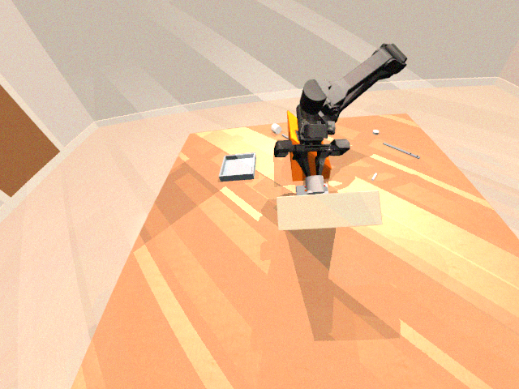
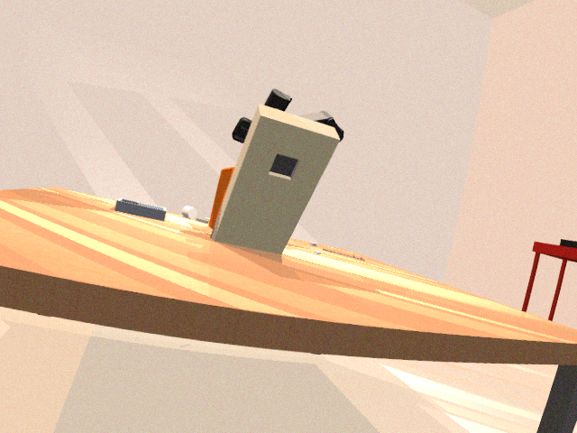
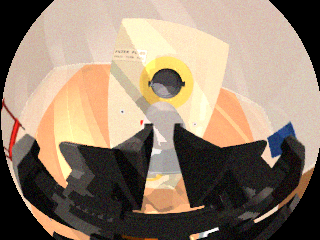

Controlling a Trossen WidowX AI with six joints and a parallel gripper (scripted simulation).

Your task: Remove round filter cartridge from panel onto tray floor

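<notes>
Now: gripper tip 1 cm short of the round filter cartridge and 1 cm above it. From my gripper tip the other things lie so: grey tray (37 cm behind, 25 cm to the right, 22 cm below); then cream service panel (4 cm ahead, 8 cm below); then small white block (65 cm behind, 5 cm to the right, 21 cm below).
</notes>
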